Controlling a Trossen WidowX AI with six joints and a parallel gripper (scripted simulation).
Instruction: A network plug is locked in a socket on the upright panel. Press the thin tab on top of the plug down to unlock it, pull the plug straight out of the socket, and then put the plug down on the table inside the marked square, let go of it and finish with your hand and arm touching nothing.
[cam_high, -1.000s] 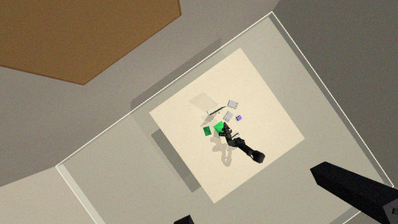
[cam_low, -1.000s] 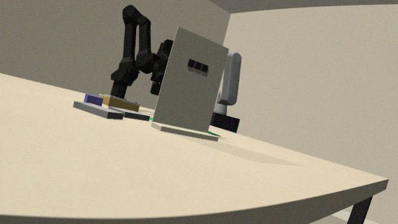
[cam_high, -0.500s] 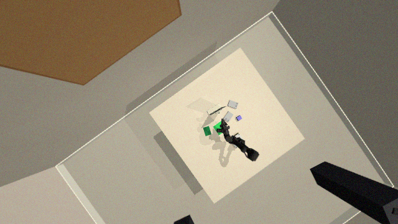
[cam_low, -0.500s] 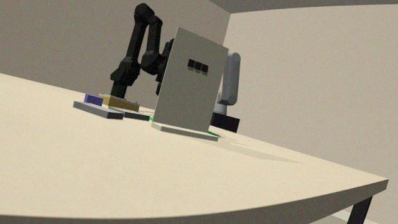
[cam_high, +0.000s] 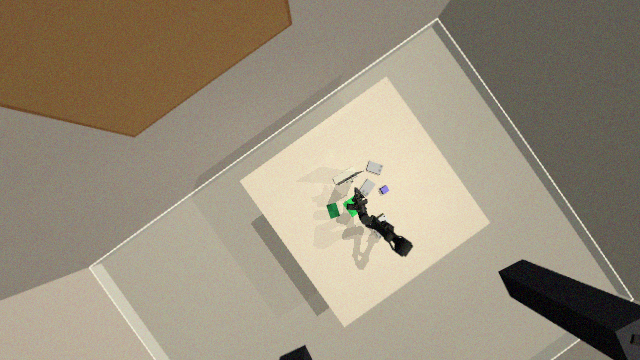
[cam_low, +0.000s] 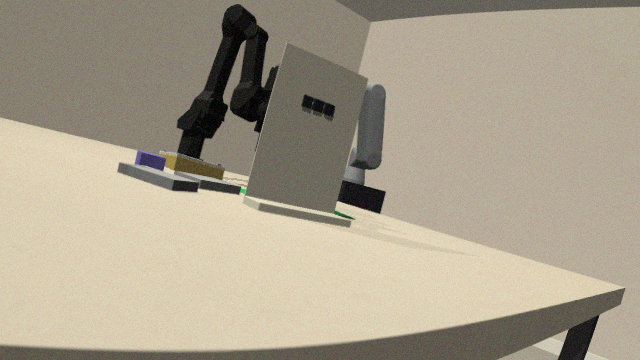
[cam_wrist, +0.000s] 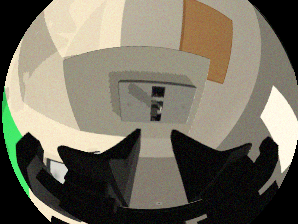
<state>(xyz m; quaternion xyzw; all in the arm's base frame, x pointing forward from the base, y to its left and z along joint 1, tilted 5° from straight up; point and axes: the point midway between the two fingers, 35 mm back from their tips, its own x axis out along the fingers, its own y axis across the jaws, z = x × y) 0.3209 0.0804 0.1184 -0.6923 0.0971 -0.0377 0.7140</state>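
Now: gripper tip 50 mm short of the network plug. Round my gripper tip: green marked square 130 mm behind, 40 mm to the left, 170 mm below; then dark green patch 100 mm behind, 190 mm to the left, 170 mm below; then upright panel 80 mm ahead, 10 mm to the left, 60 mm below.
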